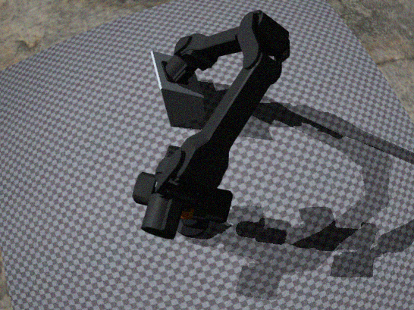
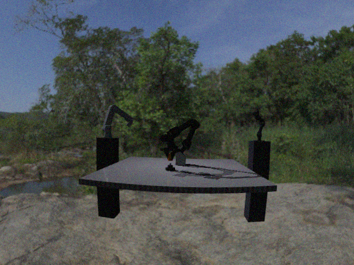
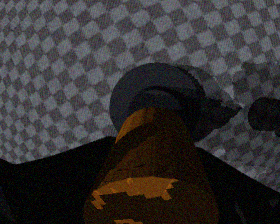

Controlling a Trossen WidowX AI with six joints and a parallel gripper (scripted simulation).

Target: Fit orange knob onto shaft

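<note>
Now: gripper tip 6 cm above the round dark pedestal. From my gripper tip the other things lie so: orange knob 4 cm above.
</note>
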